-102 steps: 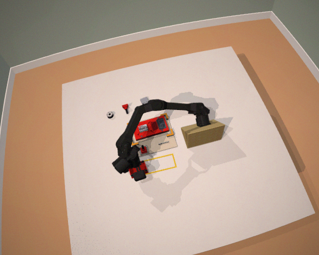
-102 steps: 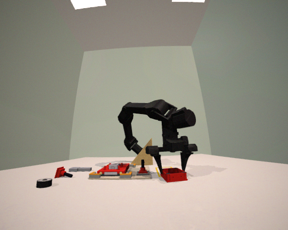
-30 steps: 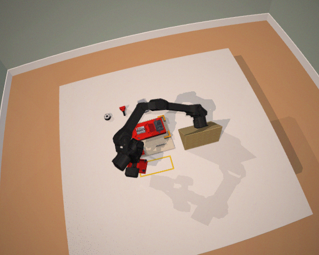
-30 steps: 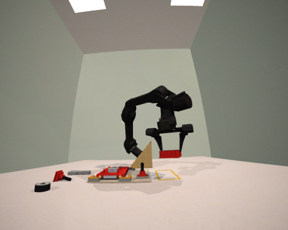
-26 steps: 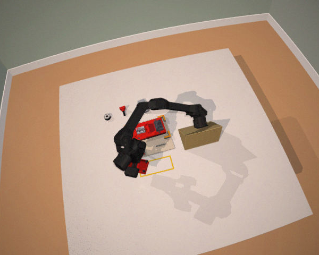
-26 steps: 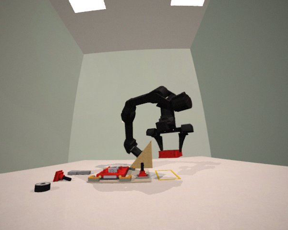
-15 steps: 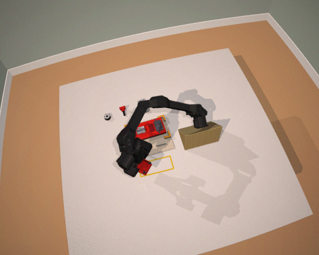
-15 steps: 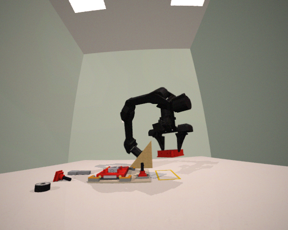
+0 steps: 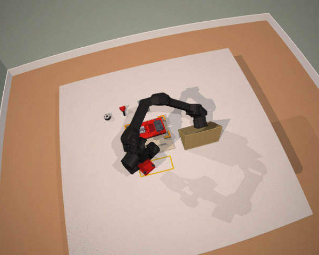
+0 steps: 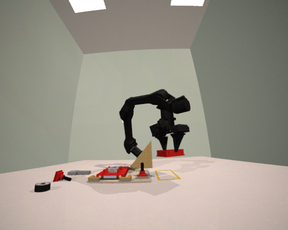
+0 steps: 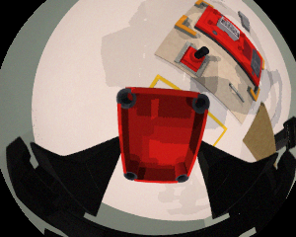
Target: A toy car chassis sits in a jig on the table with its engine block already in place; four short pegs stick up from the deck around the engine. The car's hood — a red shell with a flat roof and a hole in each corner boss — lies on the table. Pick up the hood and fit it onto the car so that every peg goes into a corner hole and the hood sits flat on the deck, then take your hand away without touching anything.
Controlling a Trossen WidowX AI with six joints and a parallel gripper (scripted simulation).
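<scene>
Right now the black post is 12 cm to the right of my gripper tip and 7 cm below it. The rest, counted from my gripper tip: red hood 1 cm below; grey engine block 4 cm behind, 24 cm to the right, 8 cm below; black wheel 13 cm ahead, 42 cm to the right, 9 cm below.
</scene>
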